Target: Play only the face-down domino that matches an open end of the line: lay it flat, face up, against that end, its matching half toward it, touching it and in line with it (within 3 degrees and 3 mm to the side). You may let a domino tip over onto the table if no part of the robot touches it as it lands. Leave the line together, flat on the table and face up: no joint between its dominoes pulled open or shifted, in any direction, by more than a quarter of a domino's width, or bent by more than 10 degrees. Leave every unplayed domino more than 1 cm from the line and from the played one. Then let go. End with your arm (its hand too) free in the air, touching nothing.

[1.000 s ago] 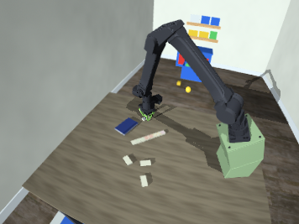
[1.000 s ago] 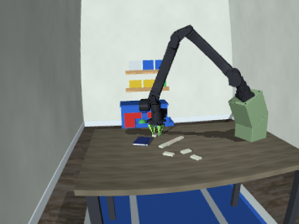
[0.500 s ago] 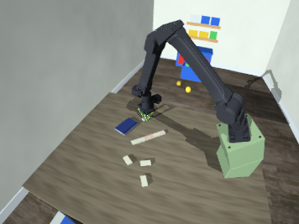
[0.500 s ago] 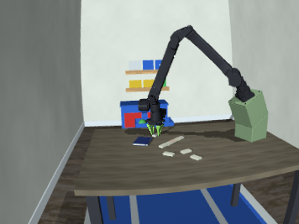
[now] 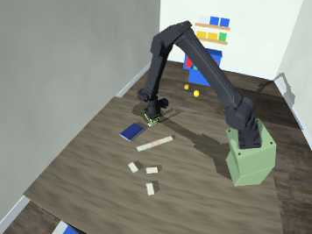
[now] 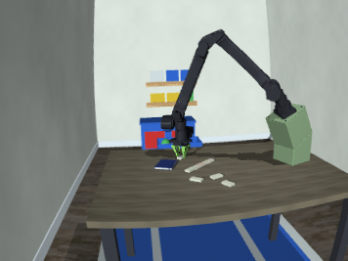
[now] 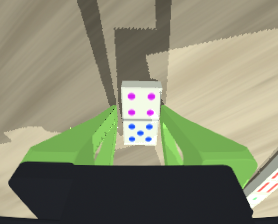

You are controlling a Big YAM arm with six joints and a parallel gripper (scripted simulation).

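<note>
Right now the domino is right at my hand.
</note>
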